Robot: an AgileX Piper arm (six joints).
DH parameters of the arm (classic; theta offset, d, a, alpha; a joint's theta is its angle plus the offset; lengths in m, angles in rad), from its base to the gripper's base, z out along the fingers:
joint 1: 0 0.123 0 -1.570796
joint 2: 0.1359 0 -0.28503 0
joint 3: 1.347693 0 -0.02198 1.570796
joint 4: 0 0.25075 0 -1.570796
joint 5: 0 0 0 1.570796
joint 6: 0 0.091 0 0
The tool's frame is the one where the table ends.
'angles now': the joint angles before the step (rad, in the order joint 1, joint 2, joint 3, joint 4, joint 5, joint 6). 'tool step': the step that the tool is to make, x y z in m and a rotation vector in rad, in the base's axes. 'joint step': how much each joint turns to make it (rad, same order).
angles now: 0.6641 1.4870 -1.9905 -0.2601 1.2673 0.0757
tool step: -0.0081 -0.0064 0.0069 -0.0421 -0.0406 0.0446
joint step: -0.0002 -0.0267 0.0015 0.0002 0.0005 -0.0760
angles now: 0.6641 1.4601 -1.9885 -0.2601 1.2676 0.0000
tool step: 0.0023 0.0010 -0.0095 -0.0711 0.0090 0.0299
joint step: 0.0001 -0.0046 0.0412 -0.0077 0.0000 -0.0576
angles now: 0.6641 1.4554 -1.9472 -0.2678 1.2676 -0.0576
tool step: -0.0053 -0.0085 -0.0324 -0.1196 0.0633 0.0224
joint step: -0.0082 -0.0710 0.1935 -0.0165 -0.0139 -0.0549
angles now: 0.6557 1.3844 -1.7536 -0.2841 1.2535 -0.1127
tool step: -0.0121 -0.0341 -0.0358 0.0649 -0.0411 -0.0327
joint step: -0.1141 -0.1757 0.3223 0.0626 -0.2262 -0.0086
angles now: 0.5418 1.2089 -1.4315 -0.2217 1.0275 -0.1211
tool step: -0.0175 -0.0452 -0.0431 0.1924 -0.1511 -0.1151
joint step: -0.2101 -0.2141 0.3741 0.1388 -0.3835 -0.0113
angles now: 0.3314 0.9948 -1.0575 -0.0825 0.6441 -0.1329
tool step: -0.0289 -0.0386 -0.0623 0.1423 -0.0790 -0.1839
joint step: -0.1992 -0.1949 0.3668 0.1249 -0.2811 -0.0032
